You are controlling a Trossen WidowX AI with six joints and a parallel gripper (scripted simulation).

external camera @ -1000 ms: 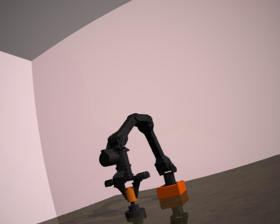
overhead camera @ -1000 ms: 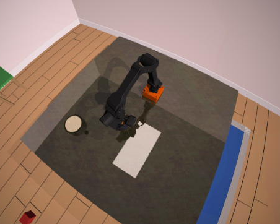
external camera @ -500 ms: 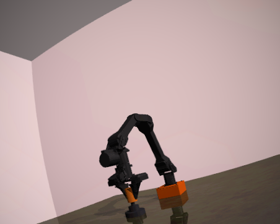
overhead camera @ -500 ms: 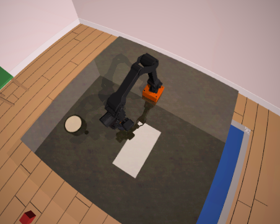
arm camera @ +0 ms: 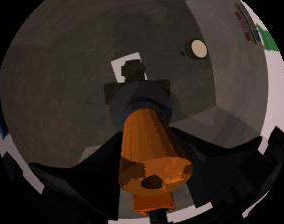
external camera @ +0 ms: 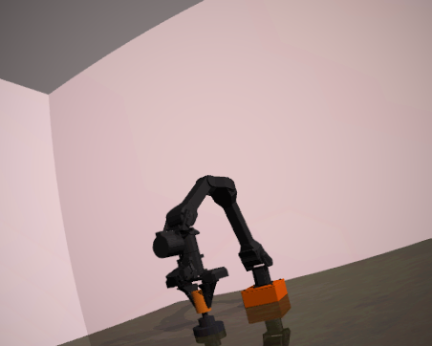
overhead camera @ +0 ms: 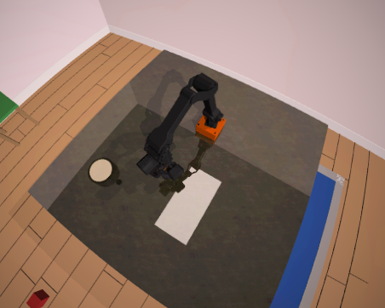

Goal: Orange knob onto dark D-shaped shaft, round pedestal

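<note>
My gripper tip is 2 cm below the orange knob. Round my gripper tip: dark round pedestal (4 cm below).
</note>
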